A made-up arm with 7 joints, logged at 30 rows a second.
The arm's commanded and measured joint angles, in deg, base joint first. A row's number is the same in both.
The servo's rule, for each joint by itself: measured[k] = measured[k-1] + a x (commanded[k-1-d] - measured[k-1]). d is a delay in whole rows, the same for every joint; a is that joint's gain. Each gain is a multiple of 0.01, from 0.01 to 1. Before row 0 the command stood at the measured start. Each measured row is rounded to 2 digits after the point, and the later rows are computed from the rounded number. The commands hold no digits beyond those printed.
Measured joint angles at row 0:
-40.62, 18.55, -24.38, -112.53, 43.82, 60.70, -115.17
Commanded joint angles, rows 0 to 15:
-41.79, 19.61, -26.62, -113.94, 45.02, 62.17, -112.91
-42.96, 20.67, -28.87, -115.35, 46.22, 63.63, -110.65
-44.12, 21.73, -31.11, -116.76, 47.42, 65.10, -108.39
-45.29, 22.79, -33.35, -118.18, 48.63, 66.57, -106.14
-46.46, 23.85, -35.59, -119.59, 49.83, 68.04, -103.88
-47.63, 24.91, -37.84, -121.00, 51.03, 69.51, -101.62
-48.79, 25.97, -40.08, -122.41, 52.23, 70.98, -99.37
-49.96, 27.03, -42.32, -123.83, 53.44, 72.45, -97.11
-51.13, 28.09, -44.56, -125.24, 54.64, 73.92, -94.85
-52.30, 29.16, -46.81, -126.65, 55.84, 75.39, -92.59
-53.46, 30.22, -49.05, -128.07, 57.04, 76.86, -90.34
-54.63, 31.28, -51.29, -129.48, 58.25, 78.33, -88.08
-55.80, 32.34, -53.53, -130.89, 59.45, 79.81, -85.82
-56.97, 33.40, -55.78, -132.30, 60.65, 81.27, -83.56
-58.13, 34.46, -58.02, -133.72, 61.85, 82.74, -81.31
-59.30, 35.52, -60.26, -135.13, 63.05, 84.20, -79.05
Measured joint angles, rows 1 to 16:
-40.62, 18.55, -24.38, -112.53, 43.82, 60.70, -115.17
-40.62, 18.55, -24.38, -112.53, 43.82, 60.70, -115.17
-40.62, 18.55, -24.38, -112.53, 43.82, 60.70, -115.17
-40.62, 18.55, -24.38, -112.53, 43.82, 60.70, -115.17
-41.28, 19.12, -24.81, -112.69, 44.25, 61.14, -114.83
-42.22, 19.96, -25.58, -112.98, 44.96, 61.89, -114.20
-43.28, 20.92, -26.63, -113.40, 45.85, 62.85, -113.33
-44.41, 21.93, -27.91, -113.93, 46.85, 63.97, -112.25
-45.56, 22.97, -29.37, -114.55, 47.92, 65.19, -110.99
-46.72, 24.02, -30.98, -115.26, 49.04, 66.49, -109.58
-47.88, 25.07, -32.71, -116.05, 50.19, 67.84, -108.05
-49.04, 26.13, -34.54, -116.91, 51.36, 69.22, -106.41
-50.21, 27.19, -36.44, -117.83, 52.54, 70.63, -104.68
-51.38, 28.25, -38.41, -118.80, 53.73, 72.06, -102.87
-52.54, 29.31, -40.43, -119.82, 54.92, 73.50, -100.99
-53.71, 30.37, -42.49, -120.88, 56.12, 74.95, -99.05
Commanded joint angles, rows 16 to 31:
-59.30, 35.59, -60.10, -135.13, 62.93, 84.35, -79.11
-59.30, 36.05, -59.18, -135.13, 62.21, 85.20, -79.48
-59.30, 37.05, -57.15, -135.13, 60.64, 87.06, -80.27
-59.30, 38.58, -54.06, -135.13, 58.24, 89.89, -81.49
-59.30, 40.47, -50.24, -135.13, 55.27, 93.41, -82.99
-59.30, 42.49, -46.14, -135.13, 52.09, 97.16, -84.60
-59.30, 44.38, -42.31, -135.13, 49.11, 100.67, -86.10
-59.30, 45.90, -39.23, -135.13, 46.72, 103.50, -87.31
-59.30, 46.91, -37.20, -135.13, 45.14, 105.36, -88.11
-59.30, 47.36, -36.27, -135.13, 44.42, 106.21, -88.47
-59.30, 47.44, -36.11, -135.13, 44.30, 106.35, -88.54
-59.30, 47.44, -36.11, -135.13, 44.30, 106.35, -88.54
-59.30, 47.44, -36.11, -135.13, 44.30, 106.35, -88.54
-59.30, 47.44, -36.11, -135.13, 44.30, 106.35, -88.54
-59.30, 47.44, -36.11, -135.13, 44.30, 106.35, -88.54
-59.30, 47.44, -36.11, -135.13, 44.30, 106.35, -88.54
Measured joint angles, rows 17 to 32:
-54.88, 31.43, -44.59, -121.98, 57.32, 76.41, -97.07
-56.05, 32.49, -46.72, -123.12, 58.52, 77.87, -95.04
-57.21, 33.55, -48.87, -124.29, 59.72, 79.33, -92.98
-58.38, 34.61, -51.03, -125.48, 60.92, 80.79, -90.89
-58.90, 35.14, -52.75, -126.54, 61.64, 81.86, -89.12
-59.12, 35.63, -53.97, -127.48, 61.85, 82.86, -87.67
-59.22, 36.40, -54.57, -128.32, 61.41, 84.12, -86.56
-59.26, 37.58, -54.47, -129.07, 60.27, 85.85, -85.80
-59.28, 39.14, -53.67, -129.74, 58.47, 88.12, -85.38
-59.29, 40.95, -52.24, -130.33, 56.17, 90.83, -85.26
-59.30, 42.80, -50.35, -130.86, 53.63, 93.78, -85.39
-59.30, 44.47, -48.24, -131.33, 51.14, 96.70, -85.68
-59.30, 45.79, -46.14, -131.75, 48.98, 99.30, -86.04
-59.30, 46.64, -44.26, -132.12, 47.34, 101.37, -86.40
-59.30, 47.07, -42.71, -132.45, 46.25, 102.86, -86.72
-59.30, 47.27, -41.46, -132.74, 45.55, 103.91, -86.99

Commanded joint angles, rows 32 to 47:
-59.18, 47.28, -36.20, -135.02, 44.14, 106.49, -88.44
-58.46, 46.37, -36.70, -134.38, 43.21, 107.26, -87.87
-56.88, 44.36, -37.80, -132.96, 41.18, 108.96, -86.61
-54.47, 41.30, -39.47, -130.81, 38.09, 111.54, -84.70
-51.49, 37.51, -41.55, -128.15, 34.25, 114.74, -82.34
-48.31, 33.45, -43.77, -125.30, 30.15, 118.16, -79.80
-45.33, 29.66, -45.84, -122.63, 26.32, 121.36, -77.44
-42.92, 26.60, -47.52, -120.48, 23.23, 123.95, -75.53
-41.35, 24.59, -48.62, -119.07, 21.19, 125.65, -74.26
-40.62, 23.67, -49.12, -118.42, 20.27, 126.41, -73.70
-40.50, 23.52, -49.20, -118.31, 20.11, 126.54, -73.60
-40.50, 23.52, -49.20, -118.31, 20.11, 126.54, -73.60
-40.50, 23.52, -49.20, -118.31, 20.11, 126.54, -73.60
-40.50, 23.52, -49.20, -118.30, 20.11, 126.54, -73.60
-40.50, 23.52, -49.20, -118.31, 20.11, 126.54, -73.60
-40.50, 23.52, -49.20, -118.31, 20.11, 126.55, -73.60
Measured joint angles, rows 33 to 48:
-59.30, 47.36, -40.44, -133.00, 45.10, 104.64, -87.22
-59.30, 47.40, -39.62, -133.23, 44.81, 105.15, -87.42
-59.30, 47.42, -38.95, -133.44, 44.63, 105.51, -87.59
-59.30, 47.43, -38.41, -133.63, 44.51, 105.76, -87.73
-59.23, 47.35, -37.99, -133.78, 44.38, 105.98, -87.84
-58.80, 46.82, -37.74, -133.85, 43.96, 106.36, -87.84
-57.72, 45.49, -37.75, -133.75, 42.96, 107.14, -87.66
-55.90, 43.23, -38.08, -133.43, 41.21, 108.46, -87.22
-53.43, 40.14, -38.74, -132.85, 38.70, 110.34, -86.49
-50.56, 36.53, -39.70, -132.02, 35.62, 112.69, -85.49
-47.63, 32.82, -40.87, -130.99, 32.27, 115.29, -84.28
-44.99, 29.46, -42.13, -129.83, 29.02, 117.89, -82.97
-42.95, 26.83, -43.36, -128.65, 26.20, 120.22, -81.66
-41.65, 25.12, -44.45, -127.52, 24.07, 122.08, -80.47
-41.01, 24.26, -45.35, -126.51, 22.64, 123.42, -79.44
-40.72, 23.86, -46.08, -125.61, 21.73, 124.36, -78.56

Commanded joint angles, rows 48 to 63:
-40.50, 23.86, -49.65, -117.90, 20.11, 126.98, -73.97
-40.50, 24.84, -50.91, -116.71, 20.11, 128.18, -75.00
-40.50, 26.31, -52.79, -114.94, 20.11, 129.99, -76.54
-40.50, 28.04, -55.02, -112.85, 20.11, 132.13, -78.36
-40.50, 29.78, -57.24, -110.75, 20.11, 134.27, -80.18
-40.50, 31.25, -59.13, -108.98, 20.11, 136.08, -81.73
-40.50, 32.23, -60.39, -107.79, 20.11, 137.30, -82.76
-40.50, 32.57, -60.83, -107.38, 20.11, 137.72, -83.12
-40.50, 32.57, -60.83, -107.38, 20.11, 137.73, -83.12
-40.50, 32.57, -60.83, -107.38, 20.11, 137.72, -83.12
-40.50, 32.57, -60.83, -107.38, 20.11, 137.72, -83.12
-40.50, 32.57, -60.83, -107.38, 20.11, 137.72, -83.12
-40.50, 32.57, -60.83, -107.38, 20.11, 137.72, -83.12
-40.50, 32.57, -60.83, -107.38, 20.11, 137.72, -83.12
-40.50, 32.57, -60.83, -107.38, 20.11, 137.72, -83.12
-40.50, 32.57, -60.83, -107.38, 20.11, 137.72, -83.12
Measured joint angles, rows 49 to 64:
-40.60, 23.68, -46.67, -124.81, 21.15, 125.01, -77.82
-40.54, 23.59, -47.15, -124.09, 20.78, 125.47, -77.19
-40.52, 23.55, -47.54, -123.45, 20.54, 125.79, -76.65
-40.51, 23.53, -47.86, -122.88, 20.39, 126.02, -76.19
-40.50, 23.71, -48.20, -122.33, 20.29, 126.31, -75.86
-40.50, 24.32, -48.71, -121.71, 20.23, 126.87, -75.73
-40.50, 25.39, -49.49, -120.97, 20.19, 127.81, -75.85
-40.50, 26.82, -50.54, -120.08, 20.16, 129.11, -76.23
-40.50, 28.42, -51.81, -119.05, 20.14, 130.66, -76.82
-40.50, 29.95, -53.20, -117.94, 20.13, 132.29, -77.56
-40.50, 31.18, -54.57, -116.82, 20.12, 133.79, -78.34
-40.50, 31.93, -55.76, -115.78, 20.12, 134.97, -79.06
-40.50, 32.28, -56.72, -114.86, 20.12, 135.80, -79.67
-40.50, 32.44, -57.50, -114.04, 20.12, 136.38, -80.19
-40.50, 32.51, -58.13, -113.31, 20.12, 136.78, -80.63
-40.50, 32.54, -58.64, -112.66, 20.12, 137.06, -81.00

